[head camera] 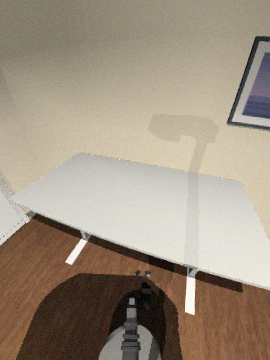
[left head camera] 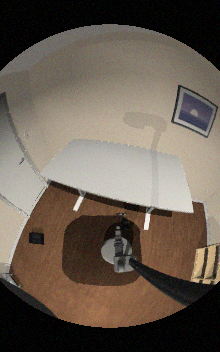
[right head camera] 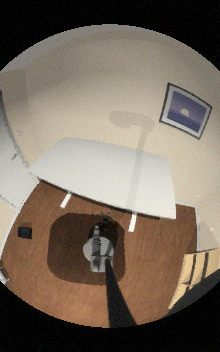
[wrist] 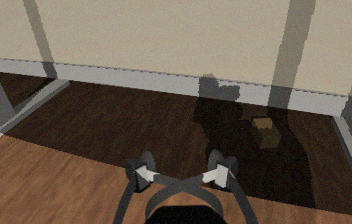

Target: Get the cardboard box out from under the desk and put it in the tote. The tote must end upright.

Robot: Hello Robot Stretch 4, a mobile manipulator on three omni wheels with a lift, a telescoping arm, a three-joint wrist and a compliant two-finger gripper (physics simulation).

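Frame: origin at the robot's base, x up, y back, z right, level; millimetres.
Where they show: gripper, between the fingertips: (head camera: 143,270) (left head camera: 121,212) (right head camera: 105,211) (wrist: 181,163).
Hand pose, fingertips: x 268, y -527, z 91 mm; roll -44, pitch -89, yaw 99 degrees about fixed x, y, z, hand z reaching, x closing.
Observation:
Things, the pixels of their top centre, and the offset from my fingertips. Level surfaces: height alone.
- small brown cardboard box, centre of its top: (wrist: 266,126) dx -245, dy -351, dz +282 mm
- desk, height of its surface: dx +655 mm
- tote, centre of its top: (left head camera: 33,237) (right head camera: 22,231) dx -195, dy +537, dz -1483 mm
The small brown cardboard box (wrist: 266,132) lies on the shadowed floor under the desk, right of centre in the wrist view, near the wall. The desk (head camera: 150,205) (left head camera: 125,170) (right head camera: 110,170) hides it in the head views. My gripper (head camera: 143,273) (left head camera: 121,215) (right head camera: 105,215) (wrist: 181,163) is open and empty, at the desk's front edge; the box is beyond it and to its right in the wrist view. A black open container, which looks like the tote (left head camera: 36,238) (right head camera: 25,232), stands upright on the floor at the left.
White desk feet (head camera: 76,251) (head camera: 190,295) stand left and right of the gripper. In the wrist view, grey foot bars (wrist: 37,106) (wrist: 345,137) lie at both sides, and a white baseboard (wrist: 150,82) runs behind. A wooden shelf unit (left head camera: 194,272) stands at the right.

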